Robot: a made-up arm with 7 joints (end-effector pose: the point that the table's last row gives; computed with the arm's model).
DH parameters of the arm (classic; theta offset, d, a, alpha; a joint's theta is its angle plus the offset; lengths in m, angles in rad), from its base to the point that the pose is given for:
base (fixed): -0.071 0 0 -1.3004
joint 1: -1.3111 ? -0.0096 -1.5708
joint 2: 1.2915 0 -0.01 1.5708
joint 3: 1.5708 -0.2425 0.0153 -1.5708
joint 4: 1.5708 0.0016 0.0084 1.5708
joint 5: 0 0.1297 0 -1.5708
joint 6: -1.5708 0 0.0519 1.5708
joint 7: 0 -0.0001 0 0
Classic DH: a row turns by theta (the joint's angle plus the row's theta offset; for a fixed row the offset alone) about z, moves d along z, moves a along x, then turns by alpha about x.
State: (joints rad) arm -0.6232 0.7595 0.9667 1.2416 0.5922 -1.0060 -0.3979
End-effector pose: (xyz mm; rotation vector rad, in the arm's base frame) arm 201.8 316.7 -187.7 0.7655 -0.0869 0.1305
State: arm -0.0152 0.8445 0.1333 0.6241 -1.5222 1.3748 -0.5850
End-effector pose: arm 69.4 261.3 -263.4 -1.4637 1.2275 -0.2162
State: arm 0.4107 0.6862 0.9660 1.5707 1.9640 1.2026 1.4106
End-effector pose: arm -212.0 309.4 -184.6 -2.4669 -0.8399 0.4156
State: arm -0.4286 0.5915 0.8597 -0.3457 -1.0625 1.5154 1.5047
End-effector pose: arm 179.0 215.5 -116.7 0.0504 0.7072 1.3435
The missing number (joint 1, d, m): 0.0263
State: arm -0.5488 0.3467 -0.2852 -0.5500 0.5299 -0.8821 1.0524
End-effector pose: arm 167.0 4.7 -104.0 -0.3242 -1.7756 0.1337
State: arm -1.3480 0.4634 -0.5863 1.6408 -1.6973 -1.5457 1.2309
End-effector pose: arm 345.7 162.8 -103.5 -0.9884 -0.9265 1.9657
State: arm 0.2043 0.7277 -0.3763 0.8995 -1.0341 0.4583 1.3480
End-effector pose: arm -69.1 257.3 -330.7 1.0745 1.6375 1.5087
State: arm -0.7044 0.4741 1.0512 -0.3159 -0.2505 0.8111 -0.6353
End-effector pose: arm 196.9 252.8 -75.3 -0.1179 -0.3170 0.0940
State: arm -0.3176 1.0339 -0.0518 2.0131 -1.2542 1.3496 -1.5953
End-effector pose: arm -29.3 321.9 -220.5 -1.8938 0.2110 0.5145
